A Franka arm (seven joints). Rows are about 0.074 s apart.
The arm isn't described. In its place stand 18 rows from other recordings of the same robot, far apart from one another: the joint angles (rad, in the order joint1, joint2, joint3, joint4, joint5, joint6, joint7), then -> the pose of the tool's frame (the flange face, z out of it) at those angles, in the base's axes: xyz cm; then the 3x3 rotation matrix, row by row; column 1 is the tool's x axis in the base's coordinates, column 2 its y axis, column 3 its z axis.
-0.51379, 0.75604, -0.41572, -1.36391, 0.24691, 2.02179, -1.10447 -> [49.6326, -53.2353, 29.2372], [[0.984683, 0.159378, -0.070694], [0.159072, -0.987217, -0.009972], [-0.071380, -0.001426, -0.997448]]
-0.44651, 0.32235, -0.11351, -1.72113, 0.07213, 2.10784, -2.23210 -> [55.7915, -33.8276, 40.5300], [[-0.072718, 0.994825, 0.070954], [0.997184, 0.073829, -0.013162], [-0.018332, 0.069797, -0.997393]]
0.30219, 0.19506, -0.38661, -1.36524, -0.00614, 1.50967, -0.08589 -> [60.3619, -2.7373, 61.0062], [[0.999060, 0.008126, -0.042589], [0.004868, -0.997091, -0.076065], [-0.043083, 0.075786, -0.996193]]
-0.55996, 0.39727, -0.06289, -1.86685, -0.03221, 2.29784, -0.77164 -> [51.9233, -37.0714, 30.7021], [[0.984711, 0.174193, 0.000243], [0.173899, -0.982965, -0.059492], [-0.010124, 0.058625, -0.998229]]
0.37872, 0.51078, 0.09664, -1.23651, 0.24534, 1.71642, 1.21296 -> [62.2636, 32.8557, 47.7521], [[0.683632, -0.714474, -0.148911], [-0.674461, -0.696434, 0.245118], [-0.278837, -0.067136, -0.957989]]
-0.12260, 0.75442, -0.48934, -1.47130, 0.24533, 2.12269, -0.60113 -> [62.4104, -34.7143, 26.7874], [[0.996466, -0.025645, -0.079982], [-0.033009, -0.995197, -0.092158], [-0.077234, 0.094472, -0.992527]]
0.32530, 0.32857, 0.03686, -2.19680, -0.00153, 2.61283, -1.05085 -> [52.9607, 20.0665, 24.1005], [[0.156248, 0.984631, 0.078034], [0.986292, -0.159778, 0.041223], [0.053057, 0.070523, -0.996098]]
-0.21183, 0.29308, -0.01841, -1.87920, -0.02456, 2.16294, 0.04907 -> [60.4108, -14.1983, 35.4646], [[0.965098, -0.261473, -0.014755], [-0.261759, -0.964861, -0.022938], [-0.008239, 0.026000, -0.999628]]
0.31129, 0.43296, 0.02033, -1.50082, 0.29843, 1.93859, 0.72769 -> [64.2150, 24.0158, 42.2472], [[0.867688, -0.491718, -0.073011], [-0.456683, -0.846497, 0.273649], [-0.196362, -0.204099, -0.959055]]
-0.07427, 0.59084, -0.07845, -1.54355, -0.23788, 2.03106, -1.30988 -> [68.1866, -11.0628, 30.1513], [[0.265063, 0.956398, -0.122652], [0.927511, -0.287667, -0.238685], [-0.263561, -0.050495, -0.963320]]
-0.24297, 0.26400, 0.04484, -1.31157, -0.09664, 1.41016, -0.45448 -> [60.0520, -13.6238, 57.7723], [[0.952823, 0.246047, -0.177734], [0.241057, -0.969248, -0.049486], [-0.184444, 0.004307, -0.982834]]
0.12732, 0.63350, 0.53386, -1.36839, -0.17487, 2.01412, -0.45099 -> [62.4589, 36.6847, 39.2645], [[0.473315, 0.880870, -0.006386], [0.868567, -0.465470, 0.170087], [0.146852, -0.086051, -0.985408]]
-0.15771, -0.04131, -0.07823, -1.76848, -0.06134, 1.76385, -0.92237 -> [53.6696, -13.5337, 57.0202], [[0.766970, 0.641288, 0.022506], [0.641241, -0.764668, -0.063974], [-0.023816, 0.063498, -0.997698]]
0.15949, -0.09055, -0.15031, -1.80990, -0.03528, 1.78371, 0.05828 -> [54.0562, -0.1064, 57.8244], [[0.997044, -0.043108, 0.063595], [-0.041891, -0.998915, -0.020346], [0.064403, 0.017622, -0.997768]]
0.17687, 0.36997, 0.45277, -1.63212, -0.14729, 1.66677, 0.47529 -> [52.5852, 33.0835, 40.1388], [[0.948884, 0.200550, -0.243720], [0.164242, -0.973140, -0.161318], [-0.269526, 0.113043, -0.956335]]
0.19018, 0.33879, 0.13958, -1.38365, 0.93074, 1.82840, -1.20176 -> [62.5953, 26.5944, 56.7169], [[0.298123, 0.949674, -0.096131], [0.572193, -0.097192, 0.814339], [0.764014, -0.297778, -0.572373]]
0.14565, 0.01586, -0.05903, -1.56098, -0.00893, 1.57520, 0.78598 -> [55.7769, 4.7754, 62.0706], [[0.765291, -0.643684, -0.000753], [-0.643658, -0.765248, -0.009968], [0.005840, 0.008113, -0.999950]]
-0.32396, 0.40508, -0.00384, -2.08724, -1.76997, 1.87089, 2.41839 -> [52.5297, -25.7475, 25.2004], [[0.085042, -0.996322, 0.010509], [-0.118446, -0.020582, -0.992747], [0.989312, 0.083180, -0.119761]]
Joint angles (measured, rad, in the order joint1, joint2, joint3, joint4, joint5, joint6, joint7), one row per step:
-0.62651, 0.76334, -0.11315, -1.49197, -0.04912, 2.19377, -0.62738
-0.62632, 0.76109, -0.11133, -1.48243, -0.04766, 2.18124, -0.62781
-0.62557, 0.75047, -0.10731, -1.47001, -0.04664, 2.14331, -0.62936
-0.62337, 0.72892, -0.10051, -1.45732, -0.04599, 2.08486, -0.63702
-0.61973, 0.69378, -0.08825, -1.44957, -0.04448, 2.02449, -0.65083
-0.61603, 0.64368, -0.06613, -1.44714, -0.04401, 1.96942, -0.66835
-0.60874, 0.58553, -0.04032, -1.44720, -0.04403, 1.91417, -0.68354
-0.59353, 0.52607, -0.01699, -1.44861, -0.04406, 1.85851, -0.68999
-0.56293, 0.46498, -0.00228, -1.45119, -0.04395, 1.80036, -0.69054
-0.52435, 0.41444, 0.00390, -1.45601, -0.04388, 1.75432, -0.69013
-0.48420, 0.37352, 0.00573, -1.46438, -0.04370, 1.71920, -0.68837
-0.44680, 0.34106, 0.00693, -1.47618, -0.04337, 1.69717, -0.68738
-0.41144, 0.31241, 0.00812, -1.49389, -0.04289, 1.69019, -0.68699
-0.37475, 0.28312, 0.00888, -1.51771, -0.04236, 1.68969, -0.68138
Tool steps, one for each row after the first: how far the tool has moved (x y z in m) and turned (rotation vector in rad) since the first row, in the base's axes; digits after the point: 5 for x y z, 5 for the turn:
0.00216, 0.00006, 0.00460, 0.00219, -0.00086, 0.00032
0.00439, 0.00207, 0.01429, 0.01455, 0.00839, 0.00158
0.00705, 0.00698, 0.03025, 0.03516, 0.02387, 0.01060
0.01144, 0.01584, 0.05348, 0.05622, 0.03139, 0.03098
0.01838, 0.02983, 0.08511, 0.07253, 0.02455, 0.06499
0.02600, 0.04886, 0.12123, 0.08522, 0.01361, 0.10515
0.03338, 0.07272, 0.15747, 0.09433, 0.00542, 0.14394
0.04060, 0.10285, 0.19372, 0.09938, 0.00297, 0.18551
0.04672, 0.13343, 0.22211, 0.10111, 0.00409, 0.22736
0.05129, 0.16236, 0.24275, 0.10256, 0.00803, 0.26587
0.05501, 0.18858, 0.25685, 0.10337, 0.01090, 0.30239
0.05824, 0.21301, 0.26659, 0.10153, 0.00912, 0.33830
0.06044, 0.23802, 0.27414, 0.09860, 0.00637, 0.37026

